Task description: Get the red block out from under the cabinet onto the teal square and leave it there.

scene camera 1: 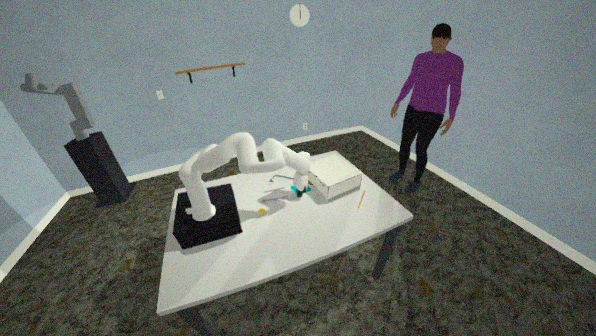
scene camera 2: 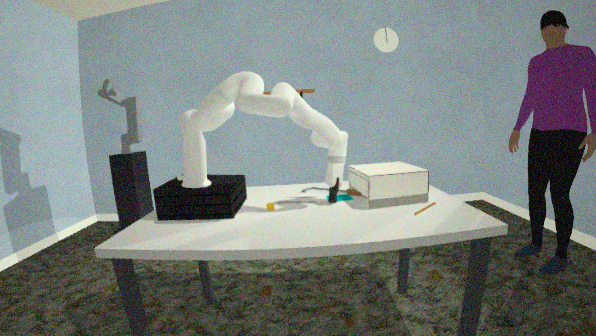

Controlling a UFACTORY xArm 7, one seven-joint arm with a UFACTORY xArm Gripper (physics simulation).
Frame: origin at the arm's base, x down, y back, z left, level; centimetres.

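Seen in the pictures: gripper, fingertip midpoint: (scene camera 1: 299, 196) (scene camera 2: 332, 202); arm's base, origin of the base link: (scene camera 1: 204, 212) (scene camera 2: 196, 184).
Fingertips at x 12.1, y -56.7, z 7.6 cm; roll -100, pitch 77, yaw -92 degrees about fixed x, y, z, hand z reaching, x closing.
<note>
Pixels of each thing's top centre, then the offset from my fingertips to it. "spot": a spot on its surface instead.
- white cabinet, middle of its top: (scene camera 2: 385, 167) (scene camera 1: 331, 168) dx -13.3, dy -24.7, dz +3.4 cm
- teal square, surface spot: (scene camera 2: 344, 198) (scene camera 1: 304, 188) spot: dx +0.2, dy -6.0, dz +6.3 cm
- yellow block, middle of its top: (scene camera 2: 270, 203) (scene camera 1: 261, 209) dx -2.3, dy +25.7, dz -5.8 cm
- thin grey hooked tool, surface spot: (scene camera 2: 315, 188) spot: dx -0.4, dy +7.0, dz +27.6 cm
- brown thing, surface spot: (scene camera 2: 353, 192) spot: dx -1.7, dy -10.5, dz +8.8 cm
- orange stick, middle of its top: (scene camera 2: 425, 207) (scene camera 1: 361, 198) dx -0.5, dy -35.7, dz -17.9 cm
The white cabinet (scene camera 1: 336, 172) (scene camera 2: 397, 182) stands at the right back of the table. The teal square (scene camera 1: 307, 188) (scene camera 2: 344, 198) lies on the table left of it, partly hidden behind the gripper. My gripper (scene camera 1: 300, 194) (scene camera 2: 333, 200) is shut with nothing between its fingers. It points down low at the near left part of the teal square, left of the cabinet. Whether its tips touch the table I cannot tell. The red block does not show in either view. The space under the cabinet is hidden.
A yellow block (scene camera 1: 262, 212) (scene camera 2: 270, 206) lies left of the gripper. A thin grey hooked tool (scene camera 1: 282, 176) (scene camera 2: 315, 189) lies behind it. A brown thing (scene camera 2: 353, 192) shows at the cabinet's left side. An orange stick (scene camera 1: 361, 199) (scene camera 2: 425, 208) lies right of the cabinet. A person (scene camera 1: 430, 85) (scene camera 2: 557, 90) stands beyond the table.
</note>
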